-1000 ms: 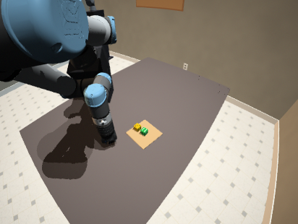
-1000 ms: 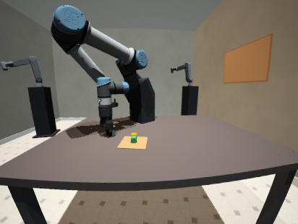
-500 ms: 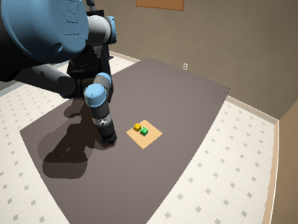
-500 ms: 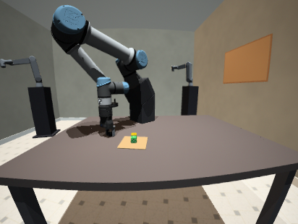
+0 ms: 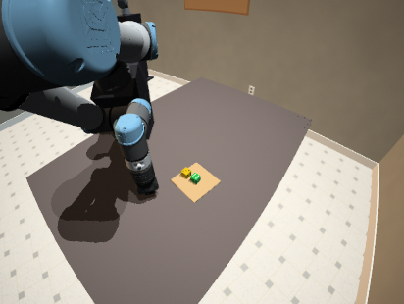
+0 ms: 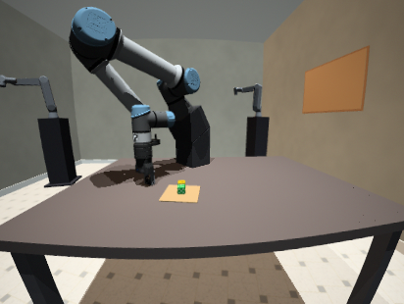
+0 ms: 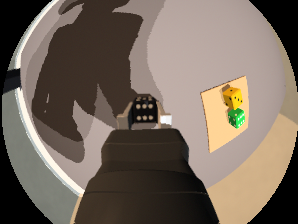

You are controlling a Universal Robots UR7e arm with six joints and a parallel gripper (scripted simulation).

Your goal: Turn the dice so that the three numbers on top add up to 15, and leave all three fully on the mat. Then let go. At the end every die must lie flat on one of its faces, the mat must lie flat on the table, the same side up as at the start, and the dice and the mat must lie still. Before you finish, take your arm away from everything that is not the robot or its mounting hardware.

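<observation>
My hand is right at the black die. The rest, counted from my hand: yellow die (13 cm to the left, 9 cm ahead); then green die (14 cm ahead, 12 cm to the left); then tan mat (14 cm ahead, 12 cm to the left, 2 cm below).
</observation>
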